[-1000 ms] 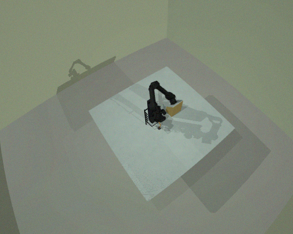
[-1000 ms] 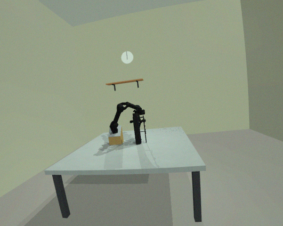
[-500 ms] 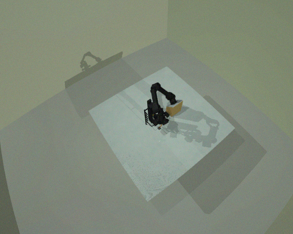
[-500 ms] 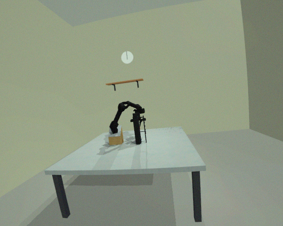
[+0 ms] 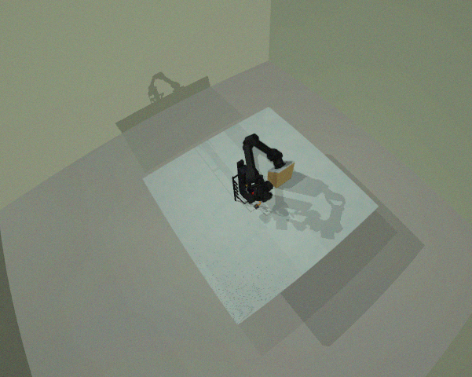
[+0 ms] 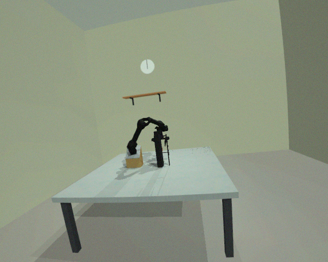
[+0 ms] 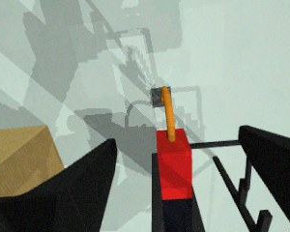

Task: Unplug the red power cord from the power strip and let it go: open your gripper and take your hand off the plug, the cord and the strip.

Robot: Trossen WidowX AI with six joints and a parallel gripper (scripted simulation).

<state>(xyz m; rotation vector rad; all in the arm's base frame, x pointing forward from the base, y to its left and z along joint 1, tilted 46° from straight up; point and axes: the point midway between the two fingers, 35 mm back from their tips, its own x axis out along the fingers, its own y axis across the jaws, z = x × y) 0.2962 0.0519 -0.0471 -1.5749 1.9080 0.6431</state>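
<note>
The red plug is 1 cm behind my gripper tip, 6 cm to the right of it and 1 cm below it. From my gripper tip the other things lie so: grey block (1 cm behind, 2 cm to the right, 16 cm below).
</note>
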